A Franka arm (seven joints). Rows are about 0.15 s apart.
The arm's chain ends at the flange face. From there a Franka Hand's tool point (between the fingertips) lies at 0.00 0.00 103.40 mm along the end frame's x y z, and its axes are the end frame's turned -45 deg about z.
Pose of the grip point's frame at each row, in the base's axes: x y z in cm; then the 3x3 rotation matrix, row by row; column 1 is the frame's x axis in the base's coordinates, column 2 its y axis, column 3 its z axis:
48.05 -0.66 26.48; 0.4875 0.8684 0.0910; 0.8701 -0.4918 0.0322; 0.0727 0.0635 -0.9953
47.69 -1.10 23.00; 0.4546 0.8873 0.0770; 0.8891 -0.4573 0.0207; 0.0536 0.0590 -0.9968
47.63 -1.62 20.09; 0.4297 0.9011 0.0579; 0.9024 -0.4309 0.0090; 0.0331 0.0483 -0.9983
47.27 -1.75 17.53; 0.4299 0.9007 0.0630; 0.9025 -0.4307 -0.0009; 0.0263 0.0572 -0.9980
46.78 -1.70 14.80; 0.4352 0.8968 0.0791; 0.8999 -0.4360 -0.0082; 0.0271 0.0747 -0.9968
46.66 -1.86 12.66; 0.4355 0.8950 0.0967; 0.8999 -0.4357 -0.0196; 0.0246 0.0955 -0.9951
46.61 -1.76 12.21; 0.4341 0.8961 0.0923; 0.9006 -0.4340 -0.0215; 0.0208 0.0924 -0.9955
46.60 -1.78 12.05; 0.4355 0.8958 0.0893; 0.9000 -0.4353 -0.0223; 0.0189 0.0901 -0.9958
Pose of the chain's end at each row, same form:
47.11 -0.99 36.77; 0.9588 0.2693 0.0910; 0.2675 -0.9630 0.0322; 0.0963 -0.0065 -0.9953
46.89 -1.31 33.31; 0.9489 0.3060 0.0770; 0.3053 -0.9520 0.0207; 0.0796 0.0038 -0.9968
47.03 -1.71 30.41; 0.9410 0.3333 0.0579; 0.3334 -0.9428 0.0090; 0.0576 0.0107 -0.9983
46.62 -1.74 27.85; 0.9409 0.3329 0.0630; 0.3336 -0.9427 -0.0009; 0.0590 0.0218 -0.9980
45.96 -1.62 25.11; 0.9419 0.3264 0.0791; 0.3280 -0.9446 -0.0082; 0.0720 0.0337 -0.9968
45.66 -1.66 22.95; 0.9408 0.3249 0.0967; 0.3282 -0.9444 -0.0196; 0.0849 0.0501 -0.9951
45.66 -1.54 22.50; 0.9406 0.3267 0.0923; 0.3299 -0.9437 -0.0215; 0.0800 0.0506 -0.9955
45.68 -1.55 22.35; 0.9414 0.3255 0.0893; 0.3286 -0.9442 -0.0223; 0.0771 0.0503 -0.9958

